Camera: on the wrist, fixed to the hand. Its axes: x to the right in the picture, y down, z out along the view.
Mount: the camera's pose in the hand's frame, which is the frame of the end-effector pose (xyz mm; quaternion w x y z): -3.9 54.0 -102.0 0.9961 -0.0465 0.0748 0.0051
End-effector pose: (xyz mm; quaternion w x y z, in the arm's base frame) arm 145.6 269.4 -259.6 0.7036 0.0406 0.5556 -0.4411
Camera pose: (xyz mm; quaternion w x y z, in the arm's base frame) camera 105.5 360.3 -318.5 0.6634 0.0436 0.6264 -0.4069
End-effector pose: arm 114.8 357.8 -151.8 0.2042 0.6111 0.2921 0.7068
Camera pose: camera 18.9 298.3 -127.3 0.2064 0.5478 0.2702 0.7644
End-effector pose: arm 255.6 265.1 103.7 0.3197 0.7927 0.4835 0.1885
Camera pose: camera 226.7 277.0 214.9 0.3182 0.7632 0.4927 0.2712
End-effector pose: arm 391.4 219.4 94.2 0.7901 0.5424 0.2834 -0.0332
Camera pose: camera 365.6 329.9 115.8 0.7913 0.5075 0.3402 0.0247
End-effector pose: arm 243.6 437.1 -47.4 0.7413 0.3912 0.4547 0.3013
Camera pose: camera 144.3 492.8 -28.2 0.7210 0.3350 0.4923 0.3543
